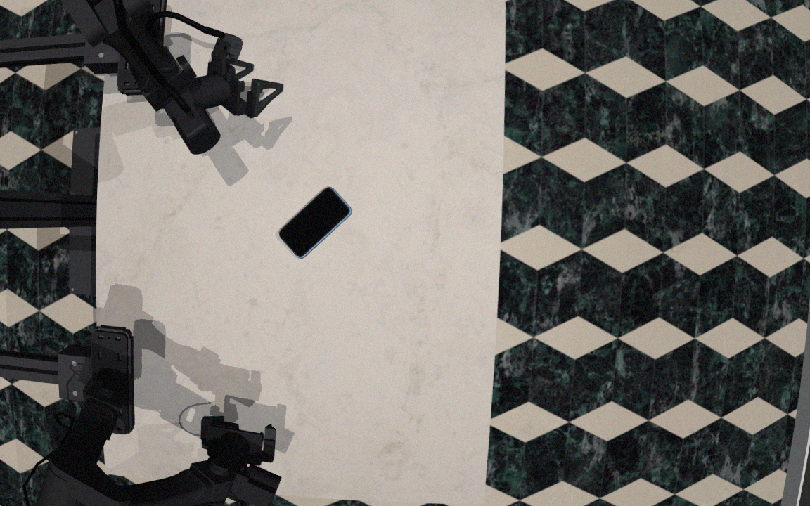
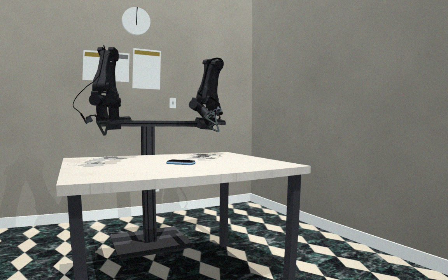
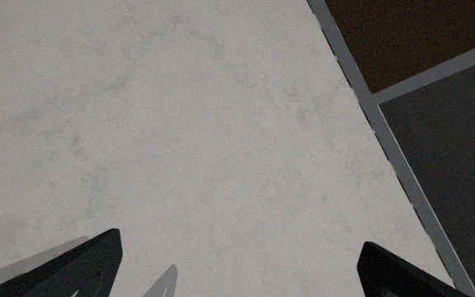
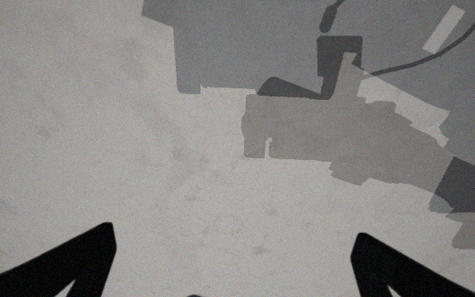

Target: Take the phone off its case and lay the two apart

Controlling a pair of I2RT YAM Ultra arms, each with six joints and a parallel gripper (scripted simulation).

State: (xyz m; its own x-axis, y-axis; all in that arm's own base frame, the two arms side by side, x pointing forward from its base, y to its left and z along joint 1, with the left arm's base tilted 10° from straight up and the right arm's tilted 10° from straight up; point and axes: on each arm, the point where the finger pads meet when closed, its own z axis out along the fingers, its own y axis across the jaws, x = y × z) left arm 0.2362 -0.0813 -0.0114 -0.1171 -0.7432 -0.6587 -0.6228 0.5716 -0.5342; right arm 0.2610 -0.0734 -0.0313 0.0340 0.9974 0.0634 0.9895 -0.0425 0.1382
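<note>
My left gripper is now 260 mm to the left of the black phone, 190 mm above it and 90 mm short of it.
</note>
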